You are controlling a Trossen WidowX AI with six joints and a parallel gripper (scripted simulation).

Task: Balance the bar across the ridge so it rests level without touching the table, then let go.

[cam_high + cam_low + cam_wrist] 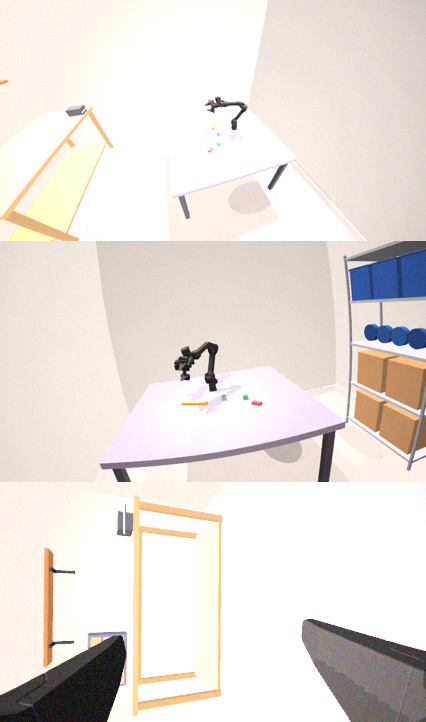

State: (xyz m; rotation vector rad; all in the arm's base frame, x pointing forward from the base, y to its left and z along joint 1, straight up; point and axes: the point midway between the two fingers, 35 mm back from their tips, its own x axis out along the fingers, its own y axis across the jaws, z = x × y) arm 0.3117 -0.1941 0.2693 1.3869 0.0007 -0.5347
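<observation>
My gripper tip is 250 mm above the bar, 100 mm past it and 50 mm to the right of it. Also, from my gripper tip: red block 470 mm to the left, 250 mm below, 70 mm ahead; then green cube 420 mm to the left, 240 mm below, 50 mm behind.
</observation>
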